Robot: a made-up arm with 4 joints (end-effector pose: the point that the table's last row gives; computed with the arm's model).
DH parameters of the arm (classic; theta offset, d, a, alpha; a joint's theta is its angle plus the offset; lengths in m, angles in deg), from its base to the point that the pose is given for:
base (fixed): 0 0.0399 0 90
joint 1: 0 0.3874 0.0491 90
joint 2: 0 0.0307 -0.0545 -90
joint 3: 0 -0.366 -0.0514 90
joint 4: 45.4 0 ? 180
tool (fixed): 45.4 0.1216 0 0
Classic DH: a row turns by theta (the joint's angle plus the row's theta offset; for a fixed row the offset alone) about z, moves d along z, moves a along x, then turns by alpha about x.
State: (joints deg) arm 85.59 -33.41 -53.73 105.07
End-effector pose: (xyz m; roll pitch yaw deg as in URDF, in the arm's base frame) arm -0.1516 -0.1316 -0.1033 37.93 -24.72 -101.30
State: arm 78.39 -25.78 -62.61 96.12
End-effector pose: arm -0.1428 -0.1036 -0.0202 17.21 -23.54 -90.91
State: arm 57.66 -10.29 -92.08 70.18
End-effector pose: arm -0.0083 -0.0874 0.1232 -35.68 2.84 -68.27
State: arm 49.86 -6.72 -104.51 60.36
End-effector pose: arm 0.0545 -0.0926 0.1203 -52.67 18.96 -68.13
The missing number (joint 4, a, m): 0.0819
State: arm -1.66 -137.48 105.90 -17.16
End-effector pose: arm -0.0428 -0.7483 -0.0029 -138.20 -66.74 -87.07
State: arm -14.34 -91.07 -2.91 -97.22
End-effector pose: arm -0.3460 -0.4445 0.2220 0.77 -14.55 -171.44
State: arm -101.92 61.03 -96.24 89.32
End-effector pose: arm -0.0105 -0.3068 -0.3220 151.20 -59.20 -70.69
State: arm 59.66 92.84 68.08 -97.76
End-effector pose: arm 0.2348 -0.2411 0.4676 -68.00 -52.46 0.12
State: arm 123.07 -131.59 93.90 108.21
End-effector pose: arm 0.1841 -0.7313 0.0567 -25.73 -48.91 100.40
